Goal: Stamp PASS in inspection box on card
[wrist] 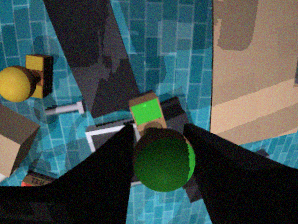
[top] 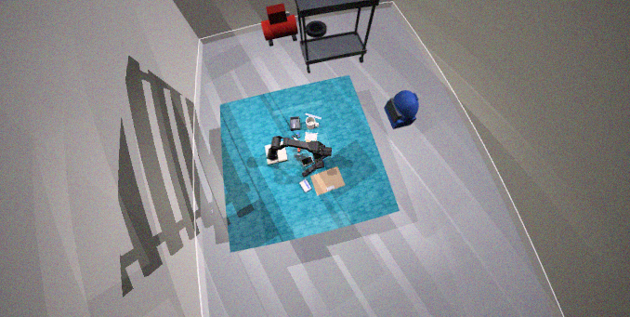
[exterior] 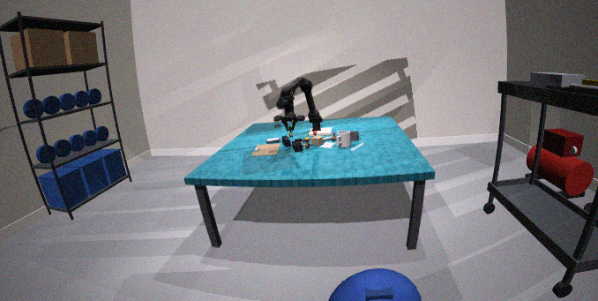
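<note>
Now: gripper tip 100 mm above the ink pad, 80 mm past it and 40 mm to the right of it. From my gripper tip the other things lie so: yellow-knobbed stamp: 100 mm to the left, 80 mm below, 30 mm ahead; then white mug: 330 mm to the left, 70 mm below, 50 mm ahead; then wooden block: 170 mm to the left, 80 mm below, 30 mm behind.
</note>
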